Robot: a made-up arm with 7 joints.
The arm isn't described. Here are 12 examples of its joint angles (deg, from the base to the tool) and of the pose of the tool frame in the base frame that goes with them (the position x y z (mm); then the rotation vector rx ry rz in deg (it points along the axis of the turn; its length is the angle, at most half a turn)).
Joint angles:
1: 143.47 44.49 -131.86 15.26 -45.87 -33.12 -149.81
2: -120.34 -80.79 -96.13 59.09 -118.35 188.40 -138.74
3: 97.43 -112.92 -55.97 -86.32 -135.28 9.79 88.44
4: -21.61 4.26 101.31 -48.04 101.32 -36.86 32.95
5: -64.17 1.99 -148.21 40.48 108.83 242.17 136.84
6: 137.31 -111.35 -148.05 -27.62 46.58 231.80 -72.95
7: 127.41 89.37 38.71 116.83 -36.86 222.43 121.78
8: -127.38 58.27 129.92 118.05 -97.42 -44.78 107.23
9: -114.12 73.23 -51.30 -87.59 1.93 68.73 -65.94
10: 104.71 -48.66 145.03 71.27 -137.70 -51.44 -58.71
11: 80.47 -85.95 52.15 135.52 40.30 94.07 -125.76
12: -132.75 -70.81 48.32 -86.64 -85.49 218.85 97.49
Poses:
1: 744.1 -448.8 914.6 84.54 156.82 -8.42
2: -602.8 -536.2 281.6 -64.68 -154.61 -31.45
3: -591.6 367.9 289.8 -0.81 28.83 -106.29
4: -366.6 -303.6 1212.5 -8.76 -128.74 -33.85
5: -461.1 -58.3 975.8 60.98 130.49 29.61
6: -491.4 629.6 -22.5 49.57 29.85 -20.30
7: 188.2 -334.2 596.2 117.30 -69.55 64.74
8: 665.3 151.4 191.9 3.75 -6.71 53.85
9: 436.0 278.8 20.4 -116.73 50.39 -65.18
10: -230.2 334.6 1186.1 -28.31 152.73 76.39
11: -116.6 254.8 -62.9 10.78 -126.72 39.75
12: -384.7 -11.8 542.9 69.78 47.67 34.99
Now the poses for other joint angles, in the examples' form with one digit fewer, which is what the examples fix.
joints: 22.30 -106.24 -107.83 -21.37 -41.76 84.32 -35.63
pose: 596 546 -134 -37.0 102.2 28.4
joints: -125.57 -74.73 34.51 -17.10 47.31 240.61 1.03
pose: -435 -726 465 -108.3 33.0 3.3
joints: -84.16 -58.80 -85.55 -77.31 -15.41 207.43 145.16
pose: 213 -391 655 -123.4 -54.0 2.1
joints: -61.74 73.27 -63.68 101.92 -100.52 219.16 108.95
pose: -580 299 620 82.0 45.1 137.8
